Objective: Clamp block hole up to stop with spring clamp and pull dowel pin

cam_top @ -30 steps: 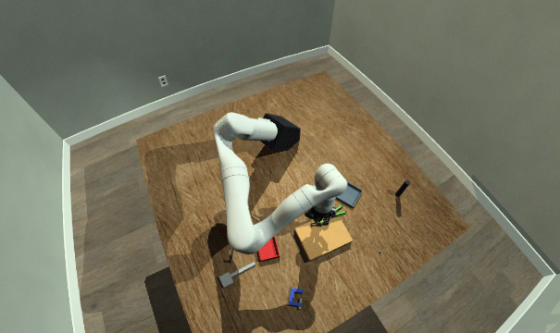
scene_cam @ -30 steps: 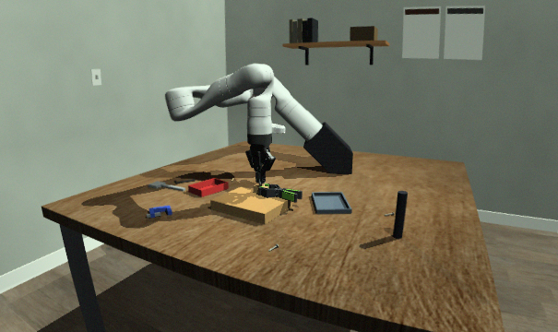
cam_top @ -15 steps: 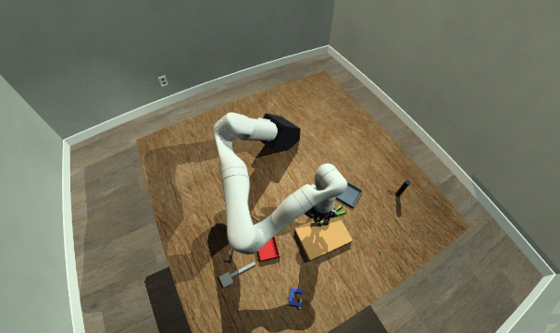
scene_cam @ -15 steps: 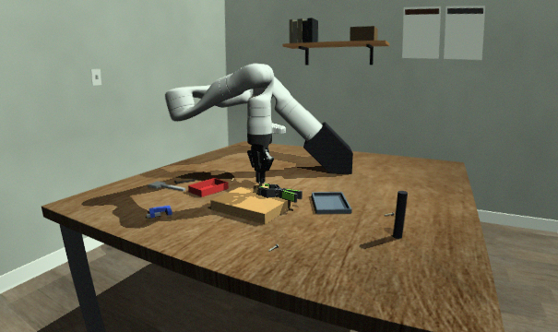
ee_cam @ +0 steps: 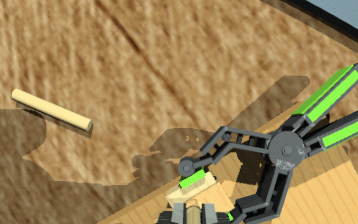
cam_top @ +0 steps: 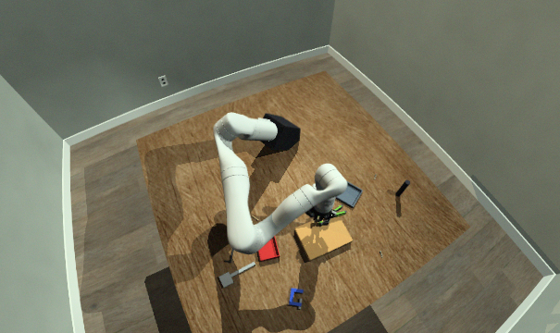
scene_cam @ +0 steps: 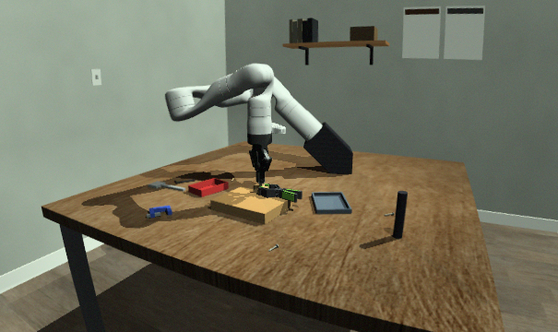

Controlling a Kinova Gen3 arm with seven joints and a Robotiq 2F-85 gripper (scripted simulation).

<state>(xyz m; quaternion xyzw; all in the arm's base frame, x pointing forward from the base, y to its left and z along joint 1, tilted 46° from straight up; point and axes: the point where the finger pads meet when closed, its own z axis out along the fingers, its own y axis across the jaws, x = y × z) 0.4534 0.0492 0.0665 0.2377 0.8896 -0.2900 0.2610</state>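
The dowel pin lies 2 cm below my hand. From my hand the other things lie so: thin pale stick: 12 cm behind, 8 cm below, 5 cm to the right; then small wooden block: 4 cm below; then tan bench board: 6 cm below, 6 cm ahead.
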